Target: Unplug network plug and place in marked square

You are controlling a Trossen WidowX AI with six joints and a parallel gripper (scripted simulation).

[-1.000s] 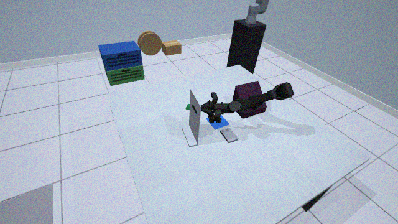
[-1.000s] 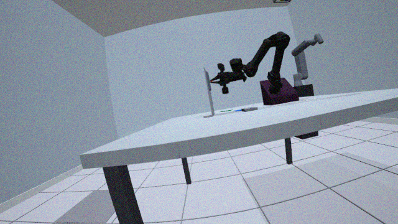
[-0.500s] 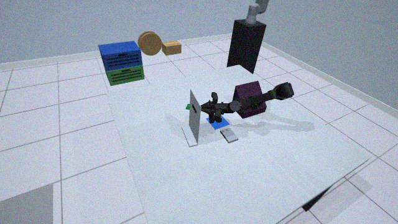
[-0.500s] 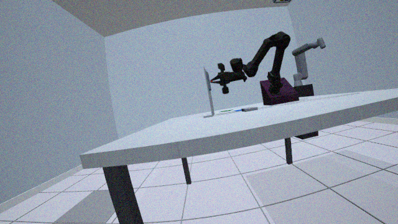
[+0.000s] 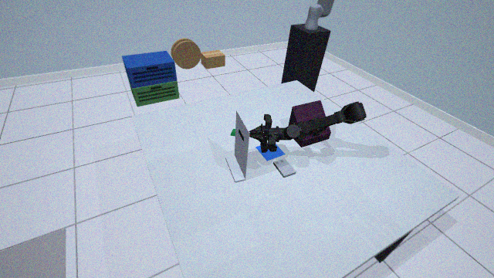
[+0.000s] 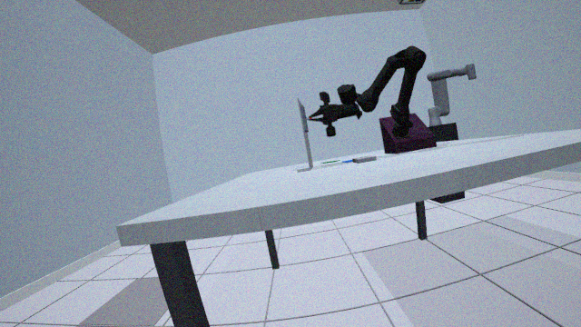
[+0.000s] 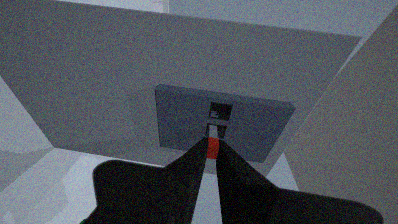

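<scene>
Now: the blue marked square 220 mm below my gripper tip, 190 mm behind it and 50 mm to the right of it. Round my gripper tip: network plug 10 mm ahead; flat grey slab 210 mm below, 180 mm behind, 100 mm to the left; upright panel 80 mm below, 30 mm ahead.
</scene>
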